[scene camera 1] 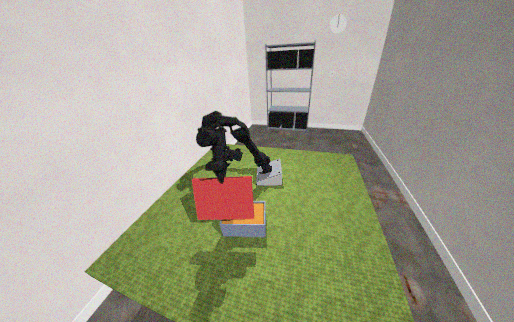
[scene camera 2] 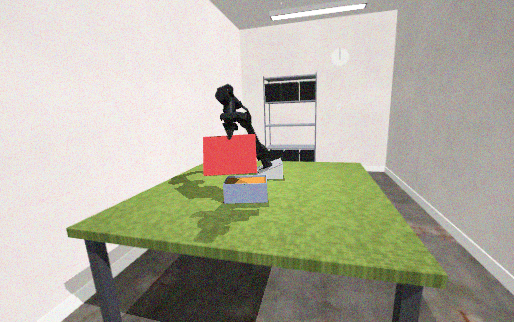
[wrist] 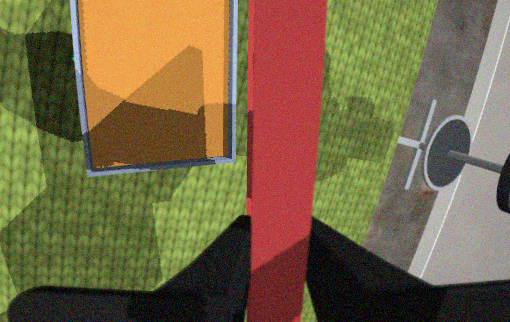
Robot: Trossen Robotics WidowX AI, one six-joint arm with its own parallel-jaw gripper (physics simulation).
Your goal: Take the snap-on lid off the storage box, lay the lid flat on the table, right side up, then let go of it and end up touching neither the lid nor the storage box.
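The red lid [scene camera 1: 223,198] [scene camera 2: 230,155] [wrist: 286,125] hangs in the air, its broad face turned toward the scene cameras, so it stands nearly upright on edge. My gripper [scene camera 1: 221,180] [scene camera 2: 229,137] [wrist: 274,226] is shut on the lid's upper edge, one finger on each side of it. The storage box [scene camera 1: 243,230] [scene camera 2: 245,193] [wrist: 234,85], blue-grey with an orange inside, stands open on the table. In the scene view from above, the lid covers part of the box's back left. In the wrist view the lid is to the right of the box, with green table showing between them.
The green table [scene camera 1: 320,240] [scene camera 2: 320,220] [wrist: 200,200] carries a grey plate [scene camera 1: 274,177] [scene camera 2: 276,171] under the arm's base, behind the box. A shelf rack [scene camera 1: 290,90] [scene camera 2: 290,125] stands at the far wall. A round stool [wrist: 446,150] shows beyond the table edge in the wrist view.
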